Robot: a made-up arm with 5 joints.
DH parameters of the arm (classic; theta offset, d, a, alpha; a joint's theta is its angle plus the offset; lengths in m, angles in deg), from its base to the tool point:
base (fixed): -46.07 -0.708 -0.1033 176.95
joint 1: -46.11 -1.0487 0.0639 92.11
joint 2: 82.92 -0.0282 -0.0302 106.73
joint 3: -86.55 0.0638 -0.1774 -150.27
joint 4: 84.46 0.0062 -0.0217 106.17
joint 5: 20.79 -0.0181 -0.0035 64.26
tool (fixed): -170.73 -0.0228 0 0
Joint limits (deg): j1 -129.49..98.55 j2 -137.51..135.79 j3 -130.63..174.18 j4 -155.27..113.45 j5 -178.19..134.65
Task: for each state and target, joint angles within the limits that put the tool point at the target. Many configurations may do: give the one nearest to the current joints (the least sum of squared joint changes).
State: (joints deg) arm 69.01 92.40 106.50 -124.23 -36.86
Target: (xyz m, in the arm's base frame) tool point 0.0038 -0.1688 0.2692
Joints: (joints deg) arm 66.20 115.65 98.90 -99.84 -20.75
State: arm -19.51 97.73 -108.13 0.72 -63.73
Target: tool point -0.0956 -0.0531 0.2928
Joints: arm 7.08 72.31 -130.00 2.12 -60.97
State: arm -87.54 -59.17 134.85 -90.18 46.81
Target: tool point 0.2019 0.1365 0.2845
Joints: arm -102.21 -87.75 155.55 -90.90 46.33
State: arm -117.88 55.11 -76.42 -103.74 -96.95
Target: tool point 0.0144 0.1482 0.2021
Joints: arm -118.76 37.97 -107.69 -100.49 -96.36
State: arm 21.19 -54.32 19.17 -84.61 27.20
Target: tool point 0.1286 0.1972 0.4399
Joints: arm 41.29 -50.58 0.52 -89.28 22.20
